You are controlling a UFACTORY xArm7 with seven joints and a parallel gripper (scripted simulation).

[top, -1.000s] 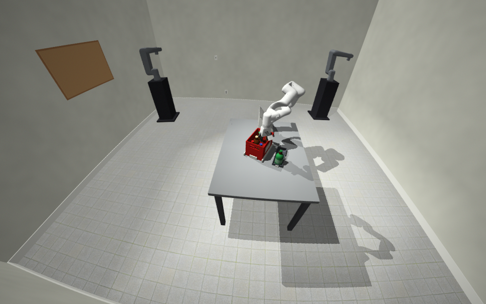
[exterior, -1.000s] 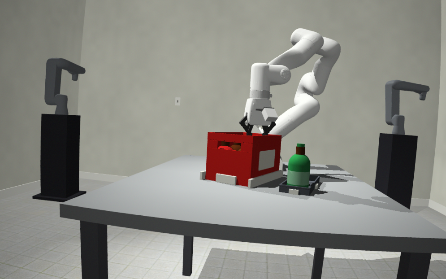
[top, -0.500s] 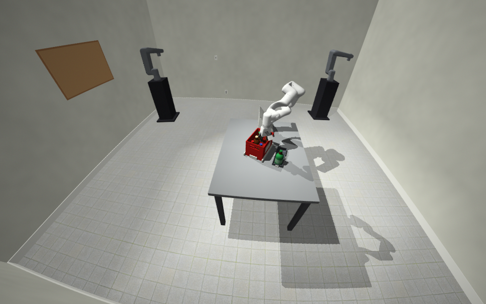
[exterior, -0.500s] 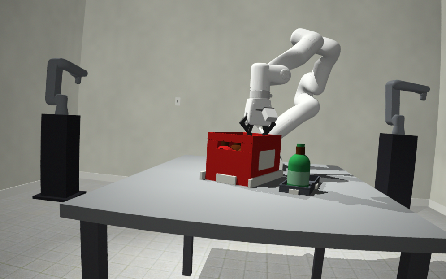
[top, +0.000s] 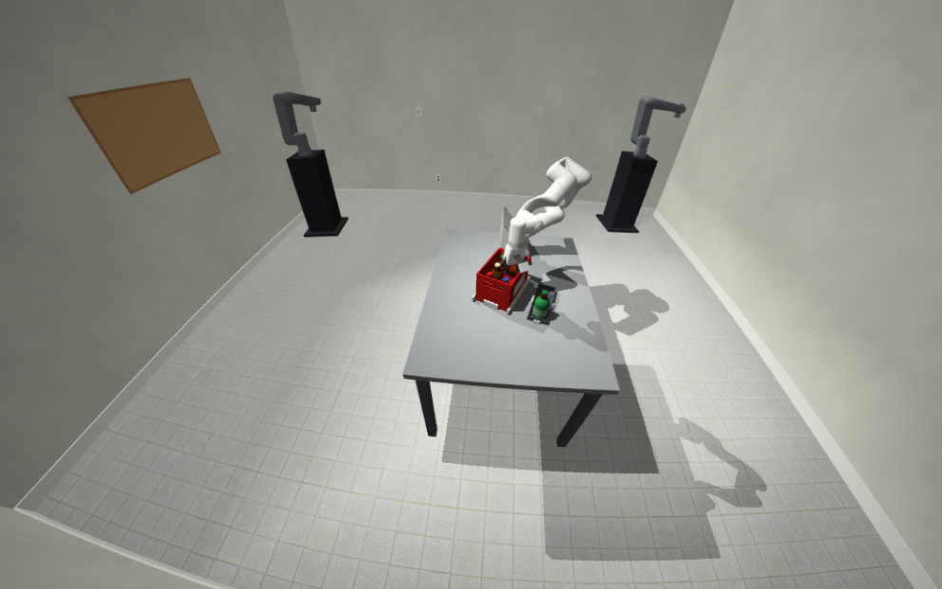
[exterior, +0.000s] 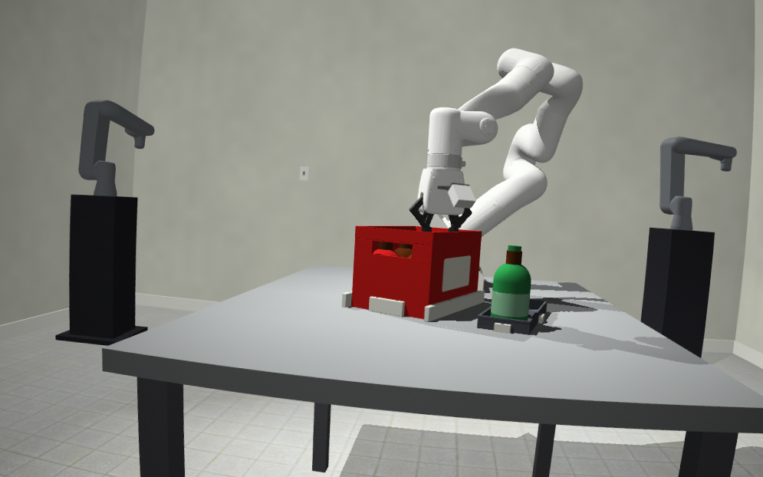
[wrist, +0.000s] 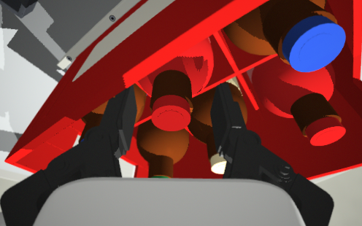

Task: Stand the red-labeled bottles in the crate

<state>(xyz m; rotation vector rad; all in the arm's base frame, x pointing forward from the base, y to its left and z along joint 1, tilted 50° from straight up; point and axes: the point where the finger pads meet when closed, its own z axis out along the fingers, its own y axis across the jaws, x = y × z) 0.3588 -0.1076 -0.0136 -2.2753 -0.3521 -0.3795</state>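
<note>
My gripper is now 7 cm above the red-labeled bottle. The rest, counted from my hand: brown bottle: 7 cm to the right, 7 cm below, 5 cm behind; red crate: 8 cm below, 4 cm to the right, 2 cm behind; green bottle: 17 cm ahead, 13 cm to the left, 8 cm below.
</note>
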